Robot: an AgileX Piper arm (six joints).
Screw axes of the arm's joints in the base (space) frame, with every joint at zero. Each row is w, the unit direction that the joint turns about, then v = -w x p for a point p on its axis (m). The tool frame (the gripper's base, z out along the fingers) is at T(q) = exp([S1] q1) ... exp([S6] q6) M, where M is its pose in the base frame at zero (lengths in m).
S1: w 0 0 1 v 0.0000 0.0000 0.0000
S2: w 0 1 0 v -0.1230 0.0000 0.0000
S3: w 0 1 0 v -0.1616 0.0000 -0.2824
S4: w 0.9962 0 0.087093 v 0.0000 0.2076 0.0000
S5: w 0 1 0 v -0.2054 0.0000 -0.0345
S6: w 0.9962 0 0.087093 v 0.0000 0.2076 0.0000
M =
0.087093 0 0.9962 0.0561
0 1 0 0.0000
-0.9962 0 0.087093 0.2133
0 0 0 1
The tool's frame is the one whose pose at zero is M.
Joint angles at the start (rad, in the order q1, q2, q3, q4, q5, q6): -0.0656, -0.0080, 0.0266, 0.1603, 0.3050, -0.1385
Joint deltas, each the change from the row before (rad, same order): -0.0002, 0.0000, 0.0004, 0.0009, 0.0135, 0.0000; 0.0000, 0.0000, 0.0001, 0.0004, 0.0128, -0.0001; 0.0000, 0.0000, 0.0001, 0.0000, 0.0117, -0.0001; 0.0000, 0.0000, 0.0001, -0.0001, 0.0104, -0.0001; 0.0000, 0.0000, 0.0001, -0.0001, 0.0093, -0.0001
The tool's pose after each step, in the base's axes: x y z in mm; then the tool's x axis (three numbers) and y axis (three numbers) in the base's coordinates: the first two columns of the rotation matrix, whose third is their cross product. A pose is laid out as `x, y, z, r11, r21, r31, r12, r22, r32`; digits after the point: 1 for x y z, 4 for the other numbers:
54.3, 1.0, 176.2, -0.2431, 0.0308, -0.9695, 0.0206, 0.9994, 0.0265
54.0, 1.2, 175.1, -0.2555, 0.0312, -0.9663, 0.0189, 0.9994, 0.0273
53.7, 1.4, 174.1, -0.2668, 0.0312, -0.9633, 0.0173, 0.9995, 0.0276
53.4, 1.5, 173.1, -0.2768, 0.0311, -0.9604, 0.0159, 0.9995, 0.0278
53.2, 1.7, 172.3, -0.2857, 0.0310, -0.9578, 0.0146, 0.9995, 0.0280

